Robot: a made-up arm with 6 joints. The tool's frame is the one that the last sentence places.
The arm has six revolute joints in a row. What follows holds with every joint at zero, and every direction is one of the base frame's.
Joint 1 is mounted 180 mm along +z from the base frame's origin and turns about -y.
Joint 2 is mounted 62 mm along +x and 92 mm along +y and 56 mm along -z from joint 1 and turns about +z.
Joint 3 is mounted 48 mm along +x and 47 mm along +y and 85 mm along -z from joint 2 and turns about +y.
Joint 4 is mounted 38 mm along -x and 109 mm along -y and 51 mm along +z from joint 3 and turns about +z.
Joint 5 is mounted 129 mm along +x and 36 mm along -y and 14 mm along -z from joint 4 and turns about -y.
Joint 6 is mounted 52 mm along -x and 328 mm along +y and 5 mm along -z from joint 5 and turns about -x.
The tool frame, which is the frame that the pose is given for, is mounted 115 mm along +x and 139 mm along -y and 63 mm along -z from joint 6; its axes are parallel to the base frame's.
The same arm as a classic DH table. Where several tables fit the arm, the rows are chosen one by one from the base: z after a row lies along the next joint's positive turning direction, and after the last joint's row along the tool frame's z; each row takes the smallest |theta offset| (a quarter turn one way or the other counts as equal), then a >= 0, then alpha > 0; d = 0 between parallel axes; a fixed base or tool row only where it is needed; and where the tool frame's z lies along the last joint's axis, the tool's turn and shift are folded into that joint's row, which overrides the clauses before.
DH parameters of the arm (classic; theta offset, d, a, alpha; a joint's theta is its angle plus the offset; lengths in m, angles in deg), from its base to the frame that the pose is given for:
base (fixed): 0 0.18 0 90
joint 1: 0 -0.092 0.062 -90
joint 2: 0 -0.141 0.048 -90
joint 3: 0 -0.062 -0.038 90
joint 4: 0 0.037 0.129 90
joint 5: -90 -0.292 0.005 90
joint 6: 90 -0.063 0.139 -90
tool (fixed): 90 -0.063 0 0

